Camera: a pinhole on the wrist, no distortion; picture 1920 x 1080 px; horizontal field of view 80.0 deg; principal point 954.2 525.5 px. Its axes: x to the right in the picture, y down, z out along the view. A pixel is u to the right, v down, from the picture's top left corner.
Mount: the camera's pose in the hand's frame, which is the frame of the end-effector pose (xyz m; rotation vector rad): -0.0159 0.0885 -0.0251 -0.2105 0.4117 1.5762
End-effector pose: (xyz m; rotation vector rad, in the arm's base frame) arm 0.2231 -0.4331 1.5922 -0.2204 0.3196 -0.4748
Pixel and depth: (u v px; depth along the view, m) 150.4 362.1 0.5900
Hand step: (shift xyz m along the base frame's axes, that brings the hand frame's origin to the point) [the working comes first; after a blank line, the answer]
In the camera's frame: -0.4145 -0.0843 0.5900

0.3394 -0.0457 0.5924
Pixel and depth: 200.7 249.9 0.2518
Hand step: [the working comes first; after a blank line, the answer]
In the camera's frame: -0.1658 -0.0607 0.2518

0.1748 0.0234 0.2118
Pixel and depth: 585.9 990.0 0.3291
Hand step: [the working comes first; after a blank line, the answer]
In the camera's frame: -0.1059 0.1336 0.3291

0.0779 0.1958 0.3025
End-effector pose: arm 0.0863 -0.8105 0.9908 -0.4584 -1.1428 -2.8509
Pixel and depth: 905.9 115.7 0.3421
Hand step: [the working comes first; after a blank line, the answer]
In the camera's frame: -0.0144 -0.1225 0.3421

-0.0394 0.0487 0.3712
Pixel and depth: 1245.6 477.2 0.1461
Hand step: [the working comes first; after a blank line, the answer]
In the camera's frame: 0.0372 -0.0062 0.1461

0.0443 -0.0664 0.1858
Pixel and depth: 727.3 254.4 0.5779
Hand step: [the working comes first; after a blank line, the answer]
In the camera's frame: -0.1146 -0.1369 0.5779

-0.0201 0.2250 0.5566
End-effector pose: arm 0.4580 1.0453 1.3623 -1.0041 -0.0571 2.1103
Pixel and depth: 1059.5 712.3 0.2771
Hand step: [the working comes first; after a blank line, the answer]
In the camera's frame: 0.0255 0.0452 0.2771

-0.2785 -0.1101 0.0972
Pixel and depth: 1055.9 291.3 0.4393
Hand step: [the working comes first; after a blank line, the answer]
In the camera's frame: 0.0391 -0.0899 0.4393

-0.4693 -0.0265 0.0598
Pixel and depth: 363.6 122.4 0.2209
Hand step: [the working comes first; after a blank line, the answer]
In the camera's frame: -0.1140 -0.0778 0.2209

-0.2211 0.0720 0.0608
